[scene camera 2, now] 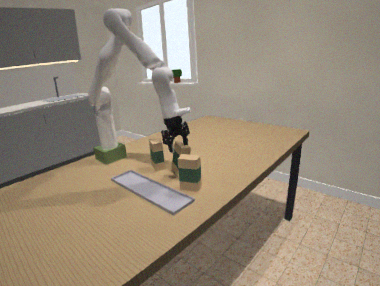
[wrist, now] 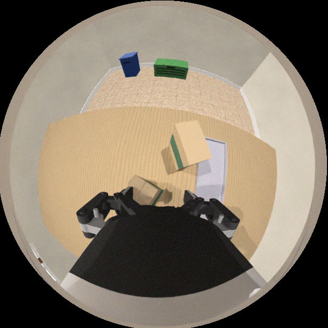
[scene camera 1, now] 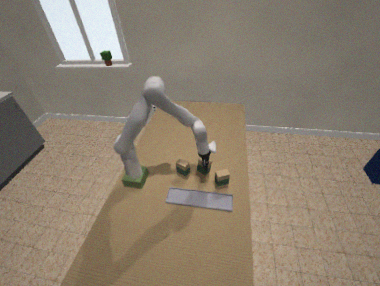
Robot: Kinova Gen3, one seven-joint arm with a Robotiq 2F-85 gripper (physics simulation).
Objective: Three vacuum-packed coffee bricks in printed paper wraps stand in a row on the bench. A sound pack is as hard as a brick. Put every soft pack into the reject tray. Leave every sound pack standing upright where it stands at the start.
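Frame: origin at the arm's base, x ahead, y left, z up, level; metres.
Seen in the pictures: gripper, fingertip midpoint: [scene camera 2: 179,148] [scene camera 1: 207,165]; arm's base, link origin: [scene camera 2: 109,146] [scene camera 1: 135,173].
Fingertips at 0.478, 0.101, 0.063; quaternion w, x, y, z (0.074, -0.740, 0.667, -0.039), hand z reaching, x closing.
Pixels of each thing's top centre, then the offset from my fingertips to it, as dx, dy, dz.
- left brick, top centre: [scene camera 2: 155,141] [scene camera 1: 182,162] -0.168, -0.004, +0.003
- middle brick, top centre: [scene camera 2: 179,143] [scene camera 1: 203,160] -0.030, +0.029, +0.012
- right brick, top centre: [scene camera 2: 188,157] [scene camera 1: 222,172] +0.102, -0.046, +0.003
- reject tray, top centre: [scene camera 2: 148,187] [scene camera 1: 199,198] -0.024, -0.171, -0.124
Three coffee bricks with tan tops and dark green bands stand upright in a row. The left brick [scene camera 1: 183,168] [scene camera 2: 156,152] is nearest the arm's base. The middle brick [scene camera 1: 202,170] [scene camera 2: 182,149] [wrist: 146,189] is partly hidden by the gripper. The right brick [scene camera 1: 222,178] [scene camera 2: 190,172] [wrist: 192,145] stands nearest the tray in the wrist view. My gripper [scene camera 1: 205,163] [scene camera 2: 178,144] [wrist: 158,194] is open and empty, low at the middle brick's top, which shows closer to the left finger in the wrist view. The reject tray [scene camera 1: 200,199] [scene camera 2: 152,191] [wrist: 213,167] is empty.
The arm's green base block [scene camera 1: 135,177] [scene camera 2: 110,152] stands on the bench left of the row. The tray lies alongside the row. Beyond the bench, a blue bin [wrist: 130,65] and a green cabinet [wrist: 171,69] stand on the floor.
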